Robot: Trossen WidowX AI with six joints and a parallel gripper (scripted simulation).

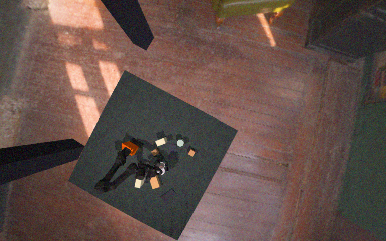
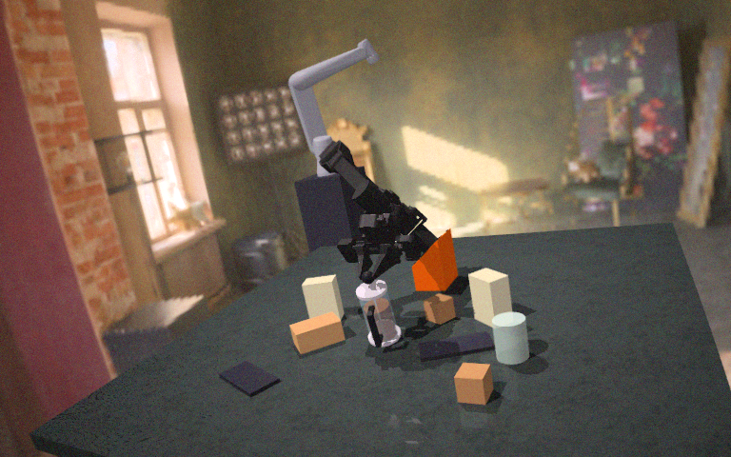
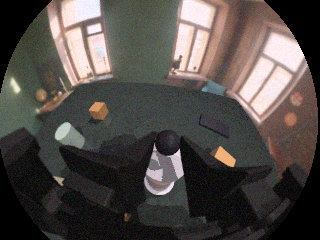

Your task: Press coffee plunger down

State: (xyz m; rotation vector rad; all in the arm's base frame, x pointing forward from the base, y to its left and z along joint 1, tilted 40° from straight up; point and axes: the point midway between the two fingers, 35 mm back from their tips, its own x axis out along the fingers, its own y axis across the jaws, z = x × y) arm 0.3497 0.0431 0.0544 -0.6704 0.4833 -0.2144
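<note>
Now: the coffee press 10 mm behind my gripper tip and 80 mm below it. The rest, counted from my gripper tip: pale cylinder: 10 mm ahead, 300 mm to the left, 130 mm below; orange block: 20 mm behind, 170 mm to the right, 140 mm below.
</note>
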